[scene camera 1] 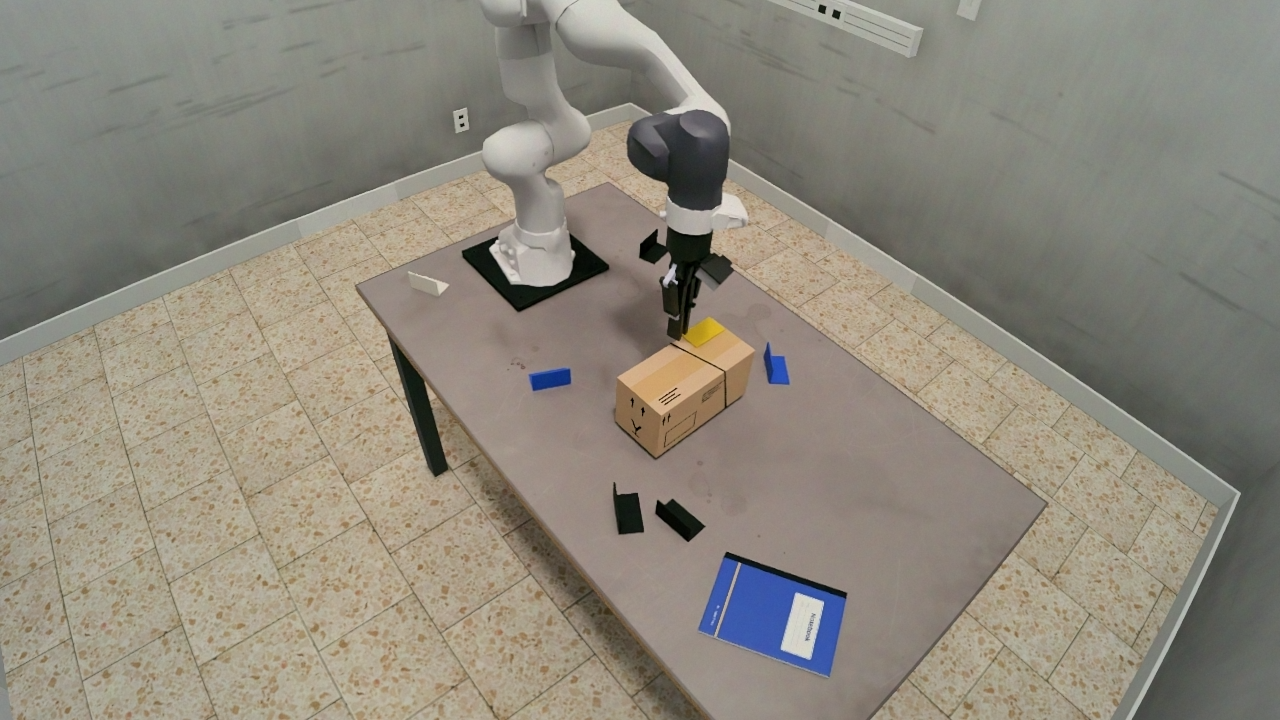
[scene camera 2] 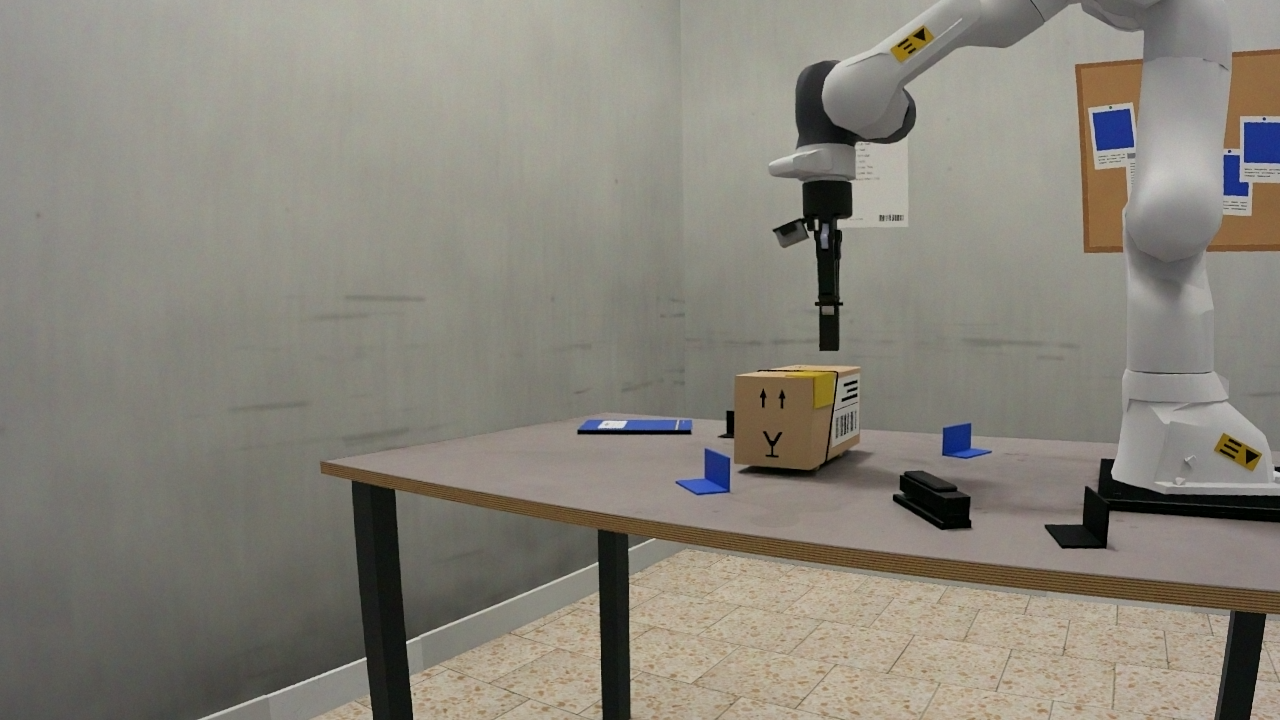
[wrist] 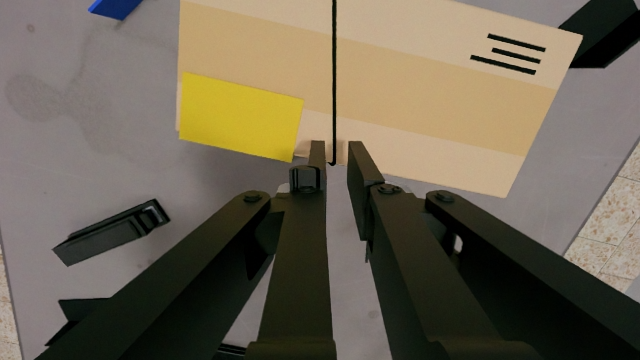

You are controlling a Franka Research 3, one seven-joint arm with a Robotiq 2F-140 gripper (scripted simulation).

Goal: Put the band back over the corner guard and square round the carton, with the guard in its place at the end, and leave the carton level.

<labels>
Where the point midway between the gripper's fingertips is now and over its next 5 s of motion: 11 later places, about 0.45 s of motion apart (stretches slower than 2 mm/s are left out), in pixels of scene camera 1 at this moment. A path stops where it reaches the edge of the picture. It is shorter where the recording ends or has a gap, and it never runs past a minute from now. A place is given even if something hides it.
My gripper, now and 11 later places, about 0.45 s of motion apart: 677, 333; 676, 335; 676, 338; 676, 341; 676, 343; 676, 344; 676, 345; 676, 346; 676, 345; 676, 342; 676, 341; 675, 339
</labels>
